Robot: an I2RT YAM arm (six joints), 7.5 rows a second.
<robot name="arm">
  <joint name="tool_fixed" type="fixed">
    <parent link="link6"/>
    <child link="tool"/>
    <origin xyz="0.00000 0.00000 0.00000" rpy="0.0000 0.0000 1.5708"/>
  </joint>
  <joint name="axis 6" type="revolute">
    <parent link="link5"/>
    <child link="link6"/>
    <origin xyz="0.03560 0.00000 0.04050" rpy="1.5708 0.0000 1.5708"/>
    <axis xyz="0 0 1"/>
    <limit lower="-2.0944" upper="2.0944"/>
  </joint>
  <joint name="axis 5" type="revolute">
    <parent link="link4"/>
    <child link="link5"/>
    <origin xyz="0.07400 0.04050 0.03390" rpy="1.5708 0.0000 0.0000"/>
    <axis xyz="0 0 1"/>
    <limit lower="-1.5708" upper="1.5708"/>
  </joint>
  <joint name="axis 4" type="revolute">
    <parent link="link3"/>
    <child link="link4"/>
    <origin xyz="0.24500 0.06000 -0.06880" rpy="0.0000 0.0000 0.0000"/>
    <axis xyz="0 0 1"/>
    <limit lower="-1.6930" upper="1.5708"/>
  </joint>
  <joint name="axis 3" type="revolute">
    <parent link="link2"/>
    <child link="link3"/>
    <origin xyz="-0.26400 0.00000 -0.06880" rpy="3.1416 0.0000 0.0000"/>
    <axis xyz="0 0 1"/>
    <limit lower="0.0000" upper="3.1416"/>
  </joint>
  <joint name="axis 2" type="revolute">
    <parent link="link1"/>
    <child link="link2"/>
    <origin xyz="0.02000 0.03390 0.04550" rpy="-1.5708 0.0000 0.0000"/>
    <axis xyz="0 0 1"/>
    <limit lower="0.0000" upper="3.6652"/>
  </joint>
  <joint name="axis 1" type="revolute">
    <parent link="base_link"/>
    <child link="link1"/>
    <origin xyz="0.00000 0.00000 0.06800" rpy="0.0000 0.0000 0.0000"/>
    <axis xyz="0 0 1"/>
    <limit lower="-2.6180" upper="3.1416"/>
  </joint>
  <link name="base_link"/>
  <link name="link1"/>
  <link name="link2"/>
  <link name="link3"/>
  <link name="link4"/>
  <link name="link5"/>
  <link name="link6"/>
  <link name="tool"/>
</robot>
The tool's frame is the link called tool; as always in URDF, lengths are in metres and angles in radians.
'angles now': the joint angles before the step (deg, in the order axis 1, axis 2, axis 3, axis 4, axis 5, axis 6). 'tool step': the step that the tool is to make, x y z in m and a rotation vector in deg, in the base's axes. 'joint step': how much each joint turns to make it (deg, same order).
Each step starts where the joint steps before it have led.
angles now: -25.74, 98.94, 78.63, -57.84, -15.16, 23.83
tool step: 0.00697, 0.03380, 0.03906, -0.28, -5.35, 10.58
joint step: 5.55, -3.07, 4.91, -4.28, -2.97, -4.65
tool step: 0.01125, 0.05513, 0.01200, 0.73, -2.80, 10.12
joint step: 9.69, -1.26, 0.97, 0.27, -1.51, 0.00
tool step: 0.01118, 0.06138, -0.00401, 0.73, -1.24, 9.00
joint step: 10.77, 0.96, -0.13, 2.96, -0.21, 2.07
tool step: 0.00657, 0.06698, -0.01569, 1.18, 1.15, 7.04
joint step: 11.08, 3.19, -0.02, 3.71, 0.18, 4.51
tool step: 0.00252, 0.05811, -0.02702, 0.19, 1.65, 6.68
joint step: 8.81, 5.01, 0.00, 4.26, 0.14, 2.36
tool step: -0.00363, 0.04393, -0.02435, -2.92, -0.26, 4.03
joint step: 6.65, 4.17, 0.00, 3.74, 3.49, 1.62
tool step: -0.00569, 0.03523, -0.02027, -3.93, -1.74, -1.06
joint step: 5.44, 3.39, 0.00, 4.05, 6.21, 4.81
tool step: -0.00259, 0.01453, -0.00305, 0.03, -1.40, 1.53
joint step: 2.01, 1.00, 0.52, 1.70, 0.86, 0.19
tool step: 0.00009, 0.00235, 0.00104, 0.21, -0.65, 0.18
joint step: 0.29, 0.02, 0.17, 0.51, 0.22, 0.03
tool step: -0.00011, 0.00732, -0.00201, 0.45, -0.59, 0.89
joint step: 0.85, 0.75, 0.47, 1.02, -0.04, -0.03
